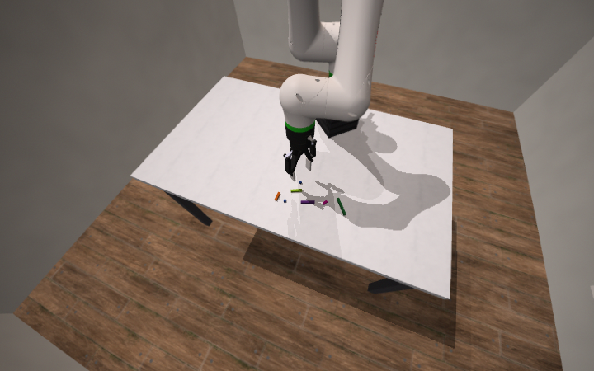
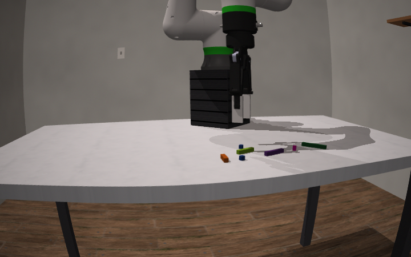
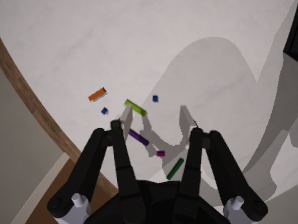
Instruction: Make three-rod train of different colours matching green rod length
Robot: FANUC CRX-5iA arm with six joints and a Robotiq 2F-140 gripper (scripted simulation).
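Now: the lime rod 50 mm ahead of my hand, 10 mm to the left of it and 100 mm below it. Also, from my hand: magenta rod (30 mm ahead, 140 mm to the left, 100 mm below); then orange rod (120 mm ahead, 50 mm to the right, 100 mm below); then purple rod (70 mm ahead, 80 mm to the left, 100 mm below).
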